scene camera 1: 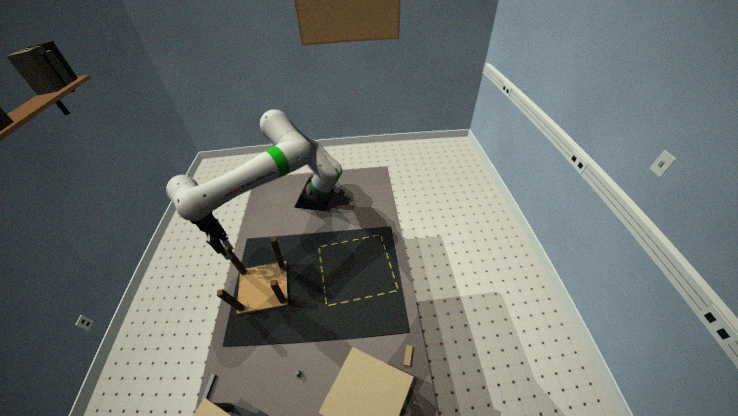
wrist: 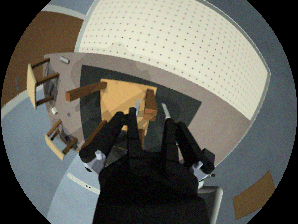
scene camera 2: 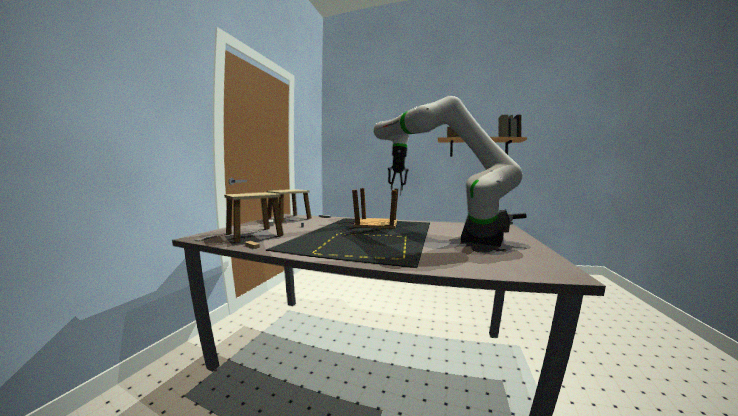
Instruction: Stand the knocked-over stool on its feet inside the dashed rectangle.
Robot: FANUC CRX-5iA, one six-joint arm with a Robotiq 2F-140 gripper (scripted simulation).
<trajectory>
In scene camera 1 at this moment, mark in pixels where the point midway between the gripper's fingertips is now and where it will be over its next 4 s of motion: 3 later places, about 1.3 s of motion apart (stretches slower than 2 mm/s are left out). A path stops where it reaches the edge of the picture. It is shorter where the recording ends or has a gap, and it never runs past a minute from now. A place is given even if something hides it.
My gripper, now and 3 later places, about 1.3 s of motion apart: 230,254; 234,253; 241,244; 253,237
</trajectory>
